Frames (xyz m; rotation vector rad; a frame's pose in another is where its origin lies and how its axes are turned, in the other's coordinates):
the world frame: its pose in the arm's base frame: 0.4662 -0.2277 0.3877 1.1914 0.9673 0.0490
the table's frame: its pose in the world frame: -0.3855 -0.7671 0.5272 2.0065 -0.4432 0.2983
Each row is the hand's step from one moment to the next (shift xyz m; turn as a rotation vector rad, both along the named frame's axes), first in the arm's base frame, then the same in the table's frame.
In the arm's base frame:
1: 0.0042 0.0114 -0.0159 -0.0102 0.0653 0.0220
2: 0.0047 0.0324 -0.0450 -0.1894 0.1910 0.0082
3: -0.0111 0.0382 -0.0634 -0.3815 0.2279 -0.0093
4: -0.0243 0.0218 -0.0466 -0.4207 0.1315 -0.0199
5: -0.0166 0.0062 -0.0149 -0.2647 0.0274 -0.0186
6: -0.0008 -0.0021 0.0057 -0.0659 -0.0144 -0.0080
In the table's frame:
1: 0.0147 -0.0104 0.0086 -0.0170 -0.0667 -0.0106
2: 0.0365 -0.0301 0.0293 -0.1288 -0.2046 0.1183
3: 0.0378 -0.0363 0.0534 -0.2548 -0.2547 0.2603
4: 0.0154 -0.0216 0.0503 -0.2842 -0.1611 0.2966
5: -0.0016 -0.0068 0.0221 -0.1792 -0.0460 0.1922
6: -0.0046 0.0018 -0.0036 -0.0441 0.0098 0.0507

